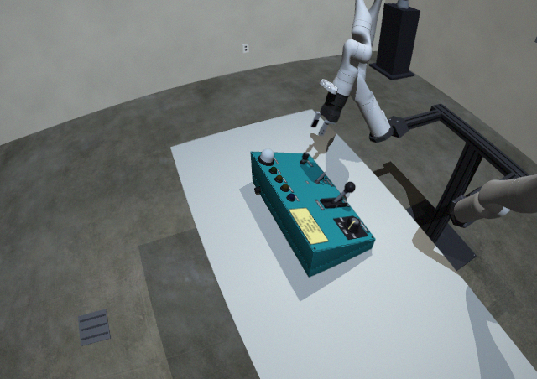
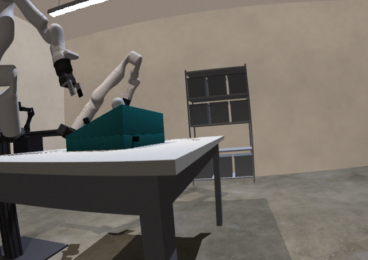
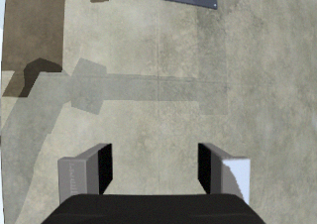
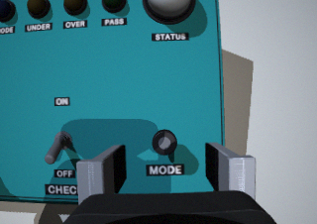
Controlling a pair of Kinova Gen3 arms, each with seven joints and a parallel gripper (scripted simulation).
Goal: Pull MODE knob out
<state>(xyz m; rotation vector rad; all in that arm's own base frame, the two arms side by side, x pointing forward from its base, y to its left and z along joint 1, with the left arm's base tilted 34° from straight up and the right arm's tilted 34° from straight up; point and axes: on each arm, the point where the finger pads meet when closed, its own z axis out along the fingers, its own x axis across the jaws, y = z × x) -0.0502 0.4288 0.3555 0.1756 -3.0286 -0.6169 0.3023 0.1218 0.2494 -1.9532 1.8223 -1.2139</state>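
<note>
Now: the black mode knob 50 mm ahead of my right hand and 150 mm below it. From my right hand the other things lie so: ball-topped lever: 40 mm ahead, 240 mm to the left, 130 mm below; program selector: 70 mm ahead, 360 mm to the left, 150 mm below; toggle switch: 50 mm ahead, 120 mm to the left, 140 mm below.
</note>
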